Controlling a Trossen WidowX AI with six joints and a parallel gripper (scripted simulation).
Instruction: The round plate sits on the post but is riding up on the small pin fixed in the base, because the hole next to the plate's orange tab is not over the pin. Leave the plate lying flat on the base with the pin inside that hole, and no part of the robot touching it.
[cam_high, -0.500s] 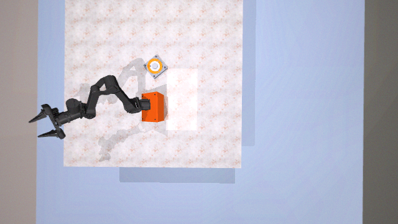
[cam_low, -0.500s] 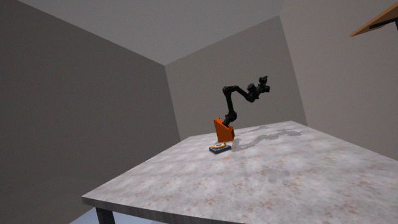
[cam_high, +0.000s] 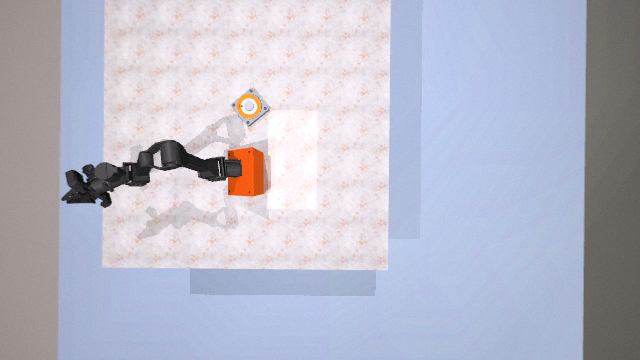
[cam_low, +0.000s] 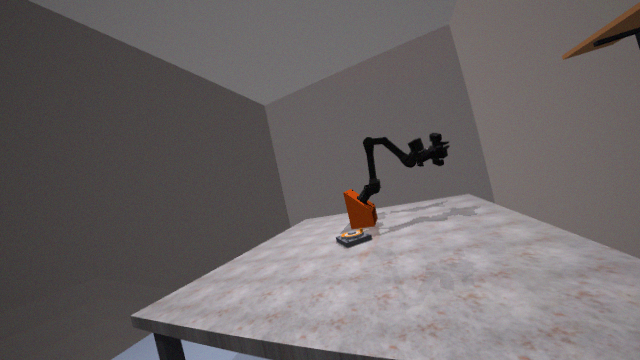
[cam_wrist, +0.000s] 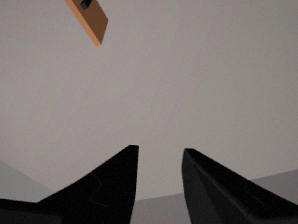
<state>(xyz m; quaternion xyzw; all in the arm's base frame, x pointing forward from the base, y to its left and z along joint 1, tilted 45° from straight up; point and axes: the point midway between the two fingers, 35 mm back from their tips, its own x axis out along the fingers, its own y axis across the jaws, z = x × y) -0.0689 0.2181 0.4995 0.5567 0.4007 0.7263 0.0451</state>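
Now: gripper tip 590 mm to the left of the base, 340 mm short of it and 330 mm above it.
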